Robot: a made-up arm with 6 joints.
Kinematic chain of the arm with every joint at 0, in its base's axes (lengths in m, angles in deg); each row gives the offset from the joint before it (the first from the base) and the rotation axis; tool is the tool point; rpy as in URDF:
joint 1: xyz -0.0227 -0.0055 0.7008 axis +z
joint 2: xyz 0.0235 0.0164 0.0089 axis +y
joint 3: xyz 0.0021 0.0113 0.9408 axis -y
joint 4: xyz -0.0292 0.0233 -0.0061 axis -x
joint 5: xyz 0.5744 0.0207 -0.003 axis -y
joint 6: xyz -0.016 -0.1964 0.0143 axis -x
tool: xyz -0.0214 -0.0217 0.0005 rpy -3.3 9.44 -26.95
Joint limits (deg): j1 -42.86..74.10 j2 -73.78..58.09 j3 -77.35..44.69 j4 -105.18..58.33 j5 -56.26..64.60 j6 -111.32..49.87
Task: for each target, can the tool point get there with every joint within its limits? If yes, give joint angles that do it. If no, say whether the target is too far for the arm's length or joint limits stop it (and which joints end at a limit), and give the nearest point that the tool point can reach.
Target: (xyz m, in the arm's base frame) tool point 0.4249 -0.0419 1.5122
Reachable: yes | joints -6.42 -6.91 0.41 -84.96 -29.75 -26.28
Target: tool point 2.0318 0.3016 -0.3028
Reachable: no: too far | nearest point 1.1629 0.1717 0.7544 | short by 1.375 m
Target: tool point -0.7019 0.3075 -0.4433
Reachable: no: joint limits stop it (at a limit: joint 2, joint 3) | nearest point -0.3774 0.1579 0.7393 | short by 1.235 m
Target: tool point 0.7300 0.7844 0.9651
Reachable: yes | joints 46.00 46.58 21.54 -80.87 -30.43 -51.61
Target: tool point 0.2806 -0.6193 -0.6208
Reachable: no: joint limits stop it (at a limit: joint 1, joint 2, joint 5, joint 6) | nearest point 0.5114 -0.5552 0.6295 | short by 1.273 m
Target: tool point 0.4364 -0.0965 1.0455
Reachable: yes | joints 1.96 22.82 -48.43 -22.67 46.70 -66.04
